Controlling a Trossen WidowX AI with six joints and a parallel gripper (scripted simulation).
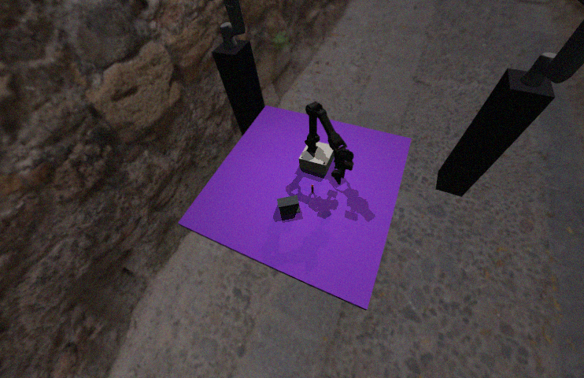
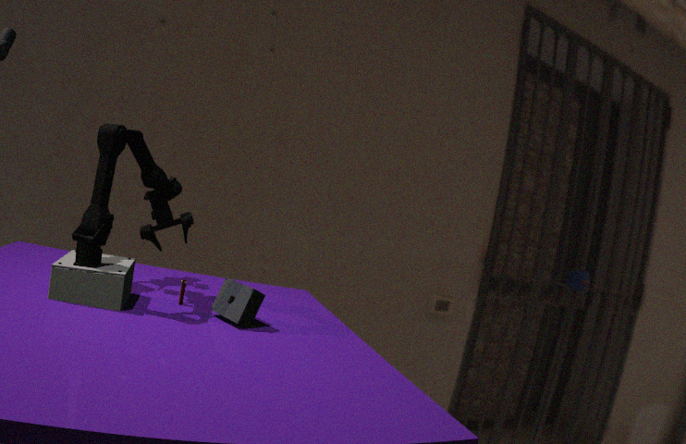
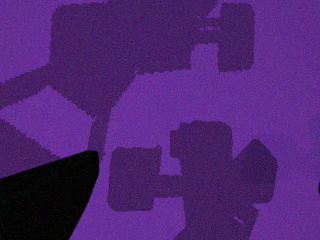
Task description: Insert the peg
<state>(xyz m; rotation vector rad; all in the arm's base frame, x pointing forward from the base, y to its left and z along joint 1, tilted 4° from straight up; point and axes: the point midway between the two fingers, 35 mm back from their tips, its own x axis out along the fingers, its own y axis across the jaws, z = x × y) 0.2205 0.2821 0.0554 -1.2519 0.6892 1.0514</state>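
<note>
The red peg is 180 mm to the right of my gripper tip, 90 mm below it and 50 mm ahead of it. The rest, counted from my gripper tip: grey sloped panel: 280 mm to the right, 220 mm ahead, 90 mm below.
</note>
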